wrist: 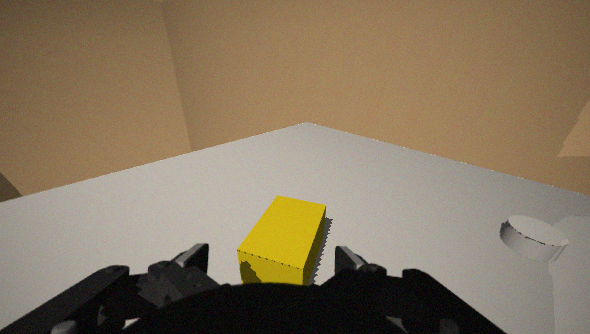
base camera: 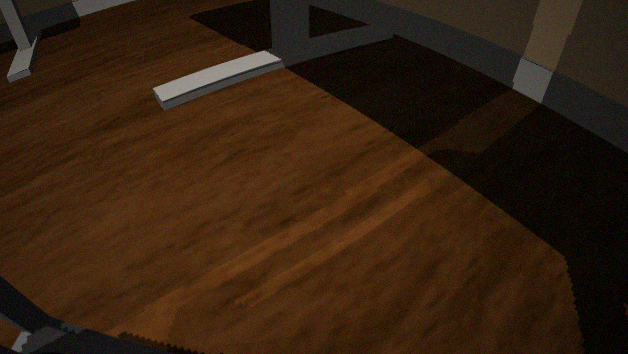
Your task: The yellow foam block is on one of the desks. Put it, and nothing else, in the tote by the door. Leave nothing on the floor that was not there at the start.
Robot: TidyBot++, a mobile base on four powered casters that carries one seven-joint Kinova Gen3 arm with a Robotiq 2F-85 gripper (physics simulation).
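Frame: origin at the arm's base, x back, y left, z down, level; millimetres.
Where they show: gripper, fingertip midpoint: (wrist: 272, 259).
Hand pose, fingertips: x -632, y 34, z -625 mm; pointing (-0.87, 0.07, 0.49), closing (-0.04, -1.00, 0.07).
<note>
Each offset is from my fingertips to the top centre of the thing. "*": to the spot under its first point. Level surfaces: height alone.
The yellow foam block @(dx -67, dy -8, dz +27 mm) (wrist: 282, 230) lies on the white desk top @(dz +72 mm) (wrist: 400, 200) in the lower middle of the wrist view, set at a slant, with a narrow shadow along its right side. My gripper (wrist: 272, 259) is open, its two fingertips apart to the left and right of the block in the view. Nothing is held. The gripper's dark body hides the near lower part of the block, and how high the fingertips are over the desk is hard to tell. The tote does not show in these views.
A short white cylinder @(dx -82, dy -290, dz +48 mm) (wrist: 535, 235) is on the desk at the right. Tan walls (wrist: 350, 75) stand beyond the desk's far corner. In the base camera view, a white desk foot @(* dx -101, dy +248, dz +997 mm) (base camera: 217, 77) rests on the wooden floor @(dz +1022 mm) (base camera: 200, 175), with another foot @(* dx -287, dy +1106, dz +997 mm) (base camera: 22, 62) at upper left.
</note>
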